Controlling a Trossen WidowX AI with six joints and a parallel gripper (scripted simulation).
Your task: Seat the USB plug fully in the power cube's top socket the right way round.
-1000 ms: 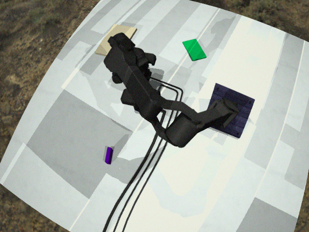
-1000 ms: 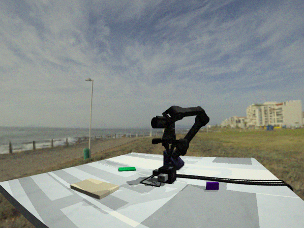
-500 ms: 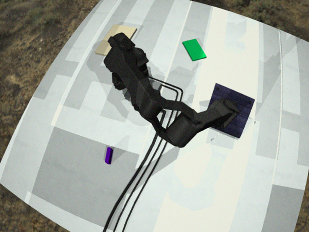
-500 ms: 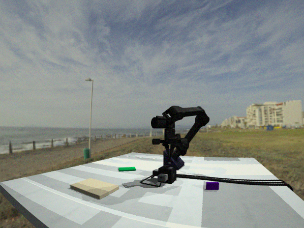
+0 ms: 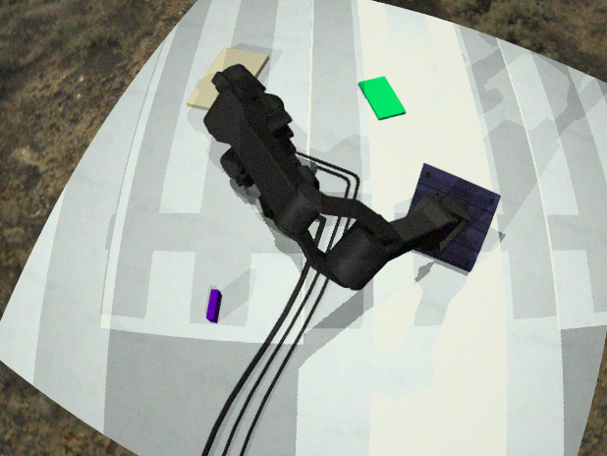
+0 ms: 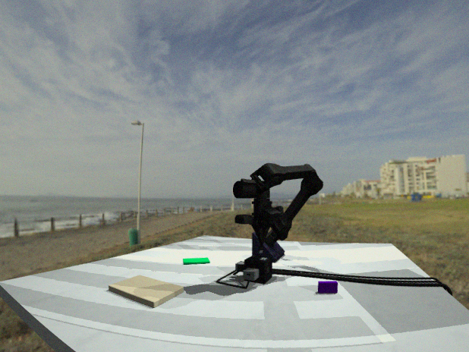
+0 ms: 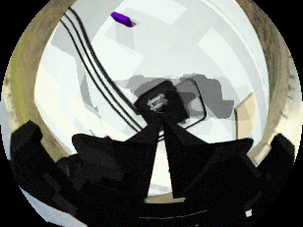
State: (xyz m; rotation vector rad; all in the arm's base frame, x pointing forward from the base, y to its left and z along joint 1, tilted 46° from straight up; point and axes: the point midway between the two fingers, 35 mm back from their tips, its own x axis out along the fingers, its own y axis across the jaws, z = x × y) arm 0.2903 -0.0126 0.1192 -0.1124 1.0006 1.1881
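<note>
The USB plug is 2 cm below my gripper tip. The rest, counted from my gripper tip: green card 34 cm to the right, 13 cm below, 8 cm behind; purple block 23 cm to the left, 12 cm below, 4 cm ahead; tan slab 28 cm ahead, 27 cm to the right, 13 cm below.
</note>
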